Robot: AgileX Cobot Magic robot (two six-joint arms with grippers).
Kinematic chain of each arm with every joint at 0, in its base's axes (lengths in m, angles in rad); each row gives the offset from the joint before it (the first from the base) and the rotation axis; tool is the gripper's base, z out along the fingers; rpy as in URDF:
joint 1: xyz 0 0 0.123 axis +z
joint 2: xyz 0 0 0 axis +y
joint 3: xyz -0.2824 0 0.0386 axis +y
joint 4: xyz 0.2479 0 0.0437 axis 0.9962 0 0.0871
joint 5: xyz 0 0 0 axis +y
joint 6: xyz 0.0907 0 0.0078 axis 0.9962 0 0.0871
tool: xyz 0 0 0 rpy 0 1.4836 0
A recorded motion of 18 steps. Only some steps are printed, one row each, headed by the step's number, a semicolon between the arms.
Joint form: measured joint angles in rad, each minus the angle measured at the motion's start. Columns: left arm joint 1, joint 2, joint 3, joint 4, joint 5, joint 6; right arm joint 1, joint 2, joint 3, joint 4, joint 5, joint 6.
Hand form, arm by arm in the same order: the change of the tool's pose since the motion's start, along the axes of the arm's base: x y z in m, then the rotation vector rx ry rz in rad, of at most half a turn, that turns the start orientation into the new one. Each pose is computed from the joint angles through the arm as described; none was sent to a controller.
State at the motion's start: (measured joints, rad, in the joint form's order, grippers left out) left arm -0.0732 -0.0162 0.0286 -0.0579 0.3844 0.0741; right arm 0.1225 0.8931 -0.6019 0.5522 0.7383 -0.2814
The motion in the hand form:
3: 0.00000 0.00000 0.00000 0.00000 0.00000 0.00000; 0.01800 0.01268 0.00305 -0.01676 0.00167 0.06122
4: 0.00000 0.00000 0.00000 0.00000 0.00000 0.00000; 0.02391 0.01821 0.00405 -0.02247 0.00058 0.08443
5: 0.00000 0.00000 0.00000 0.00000 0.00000 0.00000; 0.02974 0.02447 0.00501 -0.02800 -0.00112 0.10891
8: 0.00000 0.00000 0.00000 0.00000 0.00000 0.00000; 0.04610 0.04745 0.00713 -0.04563 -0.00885 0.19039
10: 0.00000 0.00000 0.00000 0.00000 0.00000 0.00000; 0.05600 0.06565 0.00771 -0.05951 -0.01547 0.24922
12: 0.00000 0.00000 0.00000 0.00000 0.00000 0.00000; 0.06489 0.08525 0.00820 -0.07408 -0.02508 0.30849
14: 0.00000 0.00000 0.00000 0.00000 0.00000 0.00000; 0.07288 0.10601 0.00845 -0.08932 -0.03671 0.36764
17: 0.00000 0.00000 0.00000 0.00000 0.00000 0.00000; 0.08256 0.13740 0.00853 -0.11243 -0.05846 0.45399
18: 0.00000 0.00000 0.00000 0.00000 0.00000 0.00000; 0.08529 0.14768 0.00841 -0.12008 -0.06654 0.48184
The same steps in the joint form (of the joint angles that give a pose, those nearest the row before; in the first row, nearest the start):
3: 0.0000 0.0000 0.0000 0.0000 0.0000 0.0000; 0.0652 0.0923 -0.0574 -0.0040 -0.0301 -0.0147
4: 0.0000 0.0000 0.0000 0.0000 0.0000 0.0000; 0.0911 0.1233 -0.0782 -0.0068 -0.0408 -0.0175
5: 0.0000 0.0000 0.0000 0.0000 0.0000 0.0000; 0.1190 0.1546 -0.0999 -0.0101 -0.0518 -0.0193
8: 0.0000 0.0000 0.0000 0.0000 0.0000 0.0000; 0.2114 0.2501 -0.1690 -0.0234 -0.0843 -0.0215
10: 0.0000 0.0000 0.0000 0.0000 0.0000 0.0000; 0.2757 0.3158 -0.2189 -0.0358 -0.1038 -0.0220
12: 0.0000 0.0000 0.0000 0.0000 0.0000 0.0000; 0.3379 0.3810 -0.2727 -0.0503 -0.1202 -0.0225
14: 0.0000 0.0000 0.0000 0.0000 0.0000 0.0000; 0.3974 0.4465 -0.3304 -0.0669 -0.1328 -0.0232
17: 0.0000 0.0000 0.0000 0.0000 0.0000 0.0000; 0.4774 0.5401 -0.4202 -0.0925 -0.1441 -0.0282
18: 0.0000 0.0000 0.0000 0.0000 0.0000 0.0000; 0.5013 0.5702 -0.4505 -0.1006 -0.1461 -0.0316

